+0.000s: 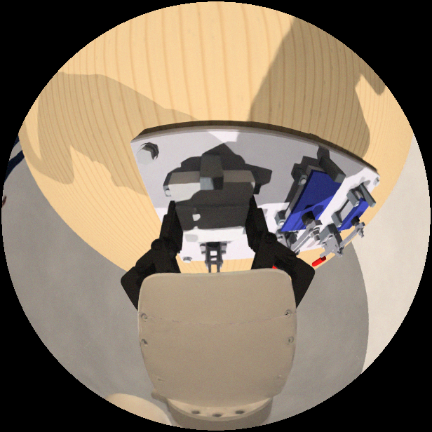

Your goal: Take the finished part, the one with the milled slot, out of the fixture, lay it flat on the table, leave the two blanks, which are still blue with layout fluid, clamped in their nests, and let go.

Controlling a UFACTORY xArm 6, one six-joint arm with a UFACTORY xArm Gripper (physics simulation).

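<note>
The finished part (225,218) is a grey block in the left nest of the white fixture plate (190,138). It lies in shadow, and I cannot clearly make out its milled slot. My gripper (212,206) is shut on it, one black finger at each side; the part still sits low at the nest. Two blue blanks, a larger one (316,194) and a smaller one (357,213), sit in their nests on the right side of the plate, each with a clamp over its near end. The fingertips' inner faces are partly hidden.
A grey stop block (212,179) stands just beyond the held part. A grey clamp (214,256) stands on its near side. A red handle (318,261) shows near the right clamps. A bolt head (148,151) is at the plate's far left corner. Wooden table (210,60) surrounds the plate.
</note>
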